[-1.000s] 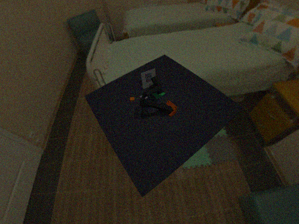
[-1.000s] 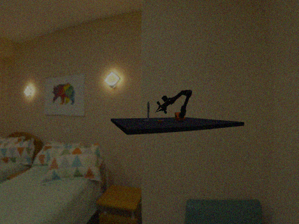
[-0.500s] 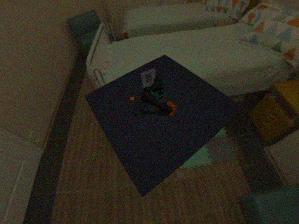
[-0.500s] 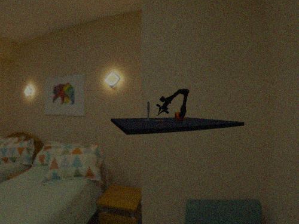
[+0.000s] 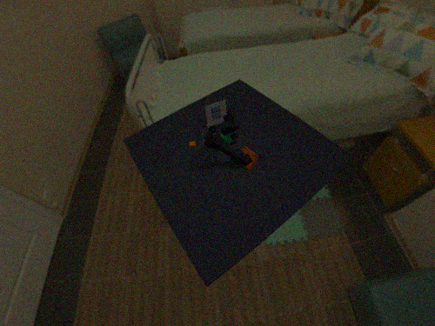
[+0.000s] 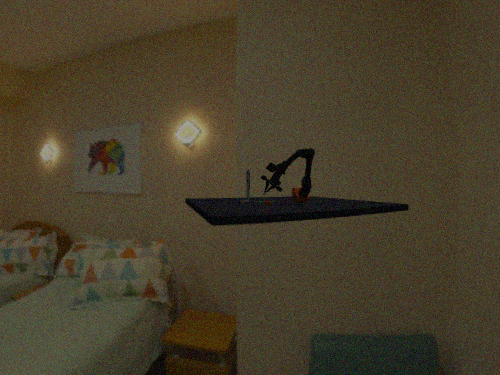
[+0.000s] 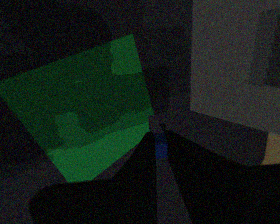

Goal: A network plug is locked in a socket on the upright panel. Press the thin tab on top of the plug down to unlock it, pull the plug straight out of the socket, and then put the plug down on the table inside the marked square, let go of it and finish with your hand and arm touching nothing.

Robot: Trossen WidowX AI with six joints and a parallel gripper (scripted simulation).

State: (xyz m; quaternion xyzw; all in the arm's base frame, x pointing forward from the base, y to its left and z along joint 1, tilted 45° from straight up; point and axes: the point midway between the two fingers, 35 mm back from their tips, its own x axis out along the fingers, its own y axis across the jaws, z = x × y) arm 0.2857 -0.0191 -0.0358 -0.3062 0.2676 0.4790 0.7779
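Now: the green marked square 70 mm below my gripper tip and 10 mm behind it. The rest, counted from my gripper tip: network plug right at my gripper tip; then orange block 300 mm to the left, 60 mm below, 60 mm ahead; then upright panel 150 mm ahead, 30 mm to the left, 30 mm above.
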